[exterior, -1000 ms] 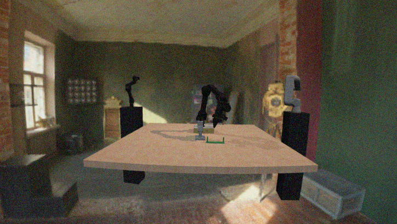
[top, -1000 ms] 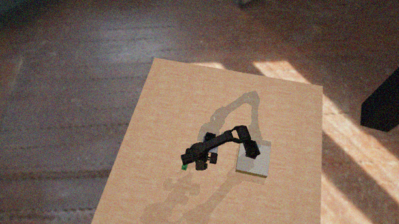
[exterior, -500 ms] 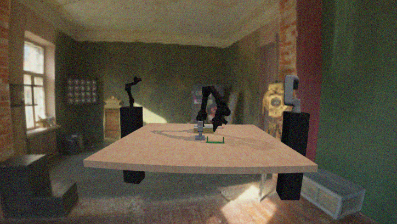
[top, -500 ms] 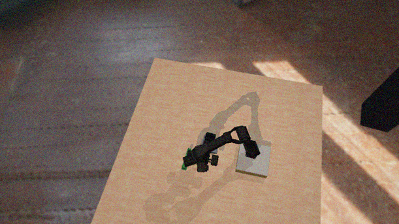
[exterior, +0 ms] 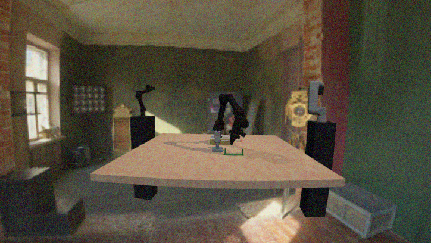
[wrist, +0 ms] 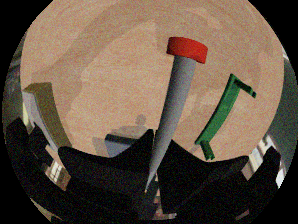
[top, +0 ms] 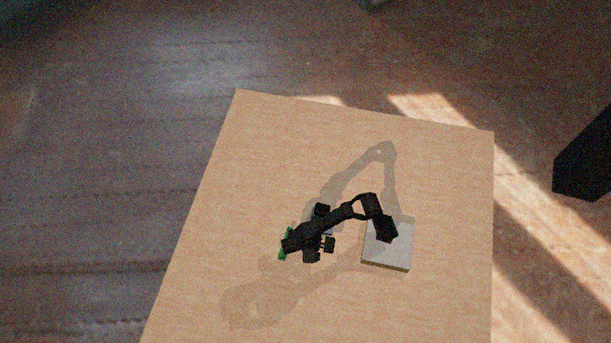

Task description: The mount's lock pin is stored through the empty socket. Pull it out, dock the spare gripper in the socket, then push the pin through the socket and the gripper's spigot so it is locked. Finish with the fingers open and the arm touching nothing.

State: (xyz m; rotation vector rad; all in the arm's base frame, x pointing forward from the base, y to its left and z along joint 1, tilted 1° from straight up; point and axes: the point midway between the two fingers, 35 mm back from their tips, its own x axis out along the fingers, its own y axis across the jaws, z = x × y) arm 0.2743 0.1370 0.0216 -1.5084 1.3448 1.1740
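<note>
The grey mount socket lies 10 cm to the right of my gripper tip. The rest, counted from my gripper tip: spare gripper (11 cm to the right, 8 cm above); green pin cradle (11 cm ahead, 2 cm to the left, 2 cm below).
</note>
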